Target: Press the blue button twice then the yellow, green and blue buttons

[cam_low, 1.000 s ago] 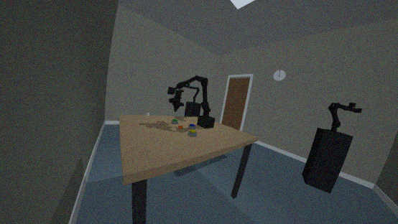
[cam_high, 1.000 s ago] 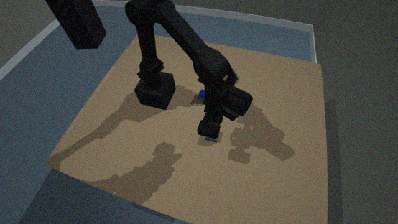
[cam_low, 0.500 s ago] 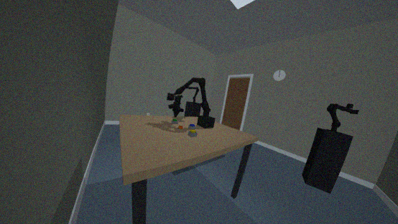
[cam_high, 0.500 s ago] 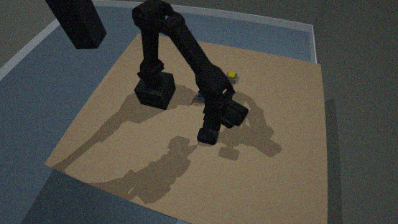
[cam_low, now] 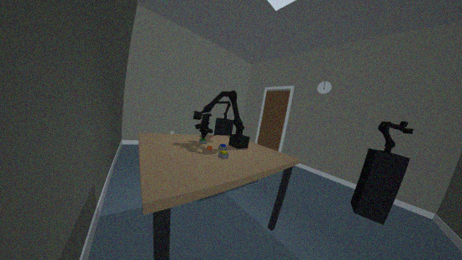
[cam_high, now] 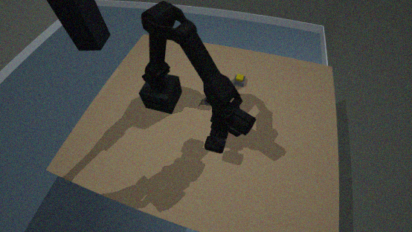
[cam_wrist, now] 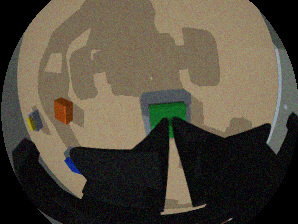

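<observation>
Now: gripper tip 10 mm above the green button. Round my gripper tip: blue button (190 mm to the left, 50 mm behind); small orange block (150 mm to the left, 50 mm ahead, 30 mm below); yellow button (310 mm to the left, 70 mm ahead).
</observation>
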